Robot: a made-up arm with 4 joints.
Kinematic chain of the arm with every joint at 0, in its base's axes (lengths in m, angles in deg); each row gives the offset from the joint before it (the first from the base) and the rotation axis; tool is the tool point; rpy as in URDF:
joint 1: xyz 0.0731 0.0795 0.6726 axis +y
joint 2: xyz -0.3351 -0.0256 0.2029 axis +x
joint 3: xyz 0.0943 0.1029 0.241 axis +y
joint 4: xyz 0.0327 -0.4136 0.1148 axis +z
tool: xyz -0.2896 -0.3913 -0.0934 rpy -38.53 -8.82 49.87
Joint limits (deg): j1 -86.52..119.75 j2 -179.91..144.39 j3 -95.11..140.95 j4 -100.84..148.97
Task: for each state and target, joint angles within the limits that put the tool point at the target. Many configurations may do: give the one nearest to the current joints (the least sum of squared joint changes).
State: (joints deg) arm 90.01 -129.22 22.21 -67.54
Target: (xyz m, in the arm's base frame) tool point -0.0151 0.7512 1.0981
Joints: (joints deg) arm 78.34 -132.37 62.07 -52.43
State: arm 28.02 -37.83 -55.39 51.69
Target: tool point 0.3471 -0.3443 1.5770
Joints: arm 18.47 -32.39 -34.31 66.21
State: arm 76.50 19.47 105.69 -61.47
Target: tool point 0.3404 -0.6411 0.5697
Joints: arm 98.96 48.15 129.75 -42.18
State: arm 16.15 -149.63 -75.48 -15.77
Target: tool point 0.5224 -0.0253 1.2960
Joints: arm 54.09 -100.51 -92.87 -30.18
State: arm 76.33 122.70 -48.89 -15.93
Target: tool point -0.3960 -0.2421 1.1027
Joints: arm 86.14 73.44 -37.24 -0.44
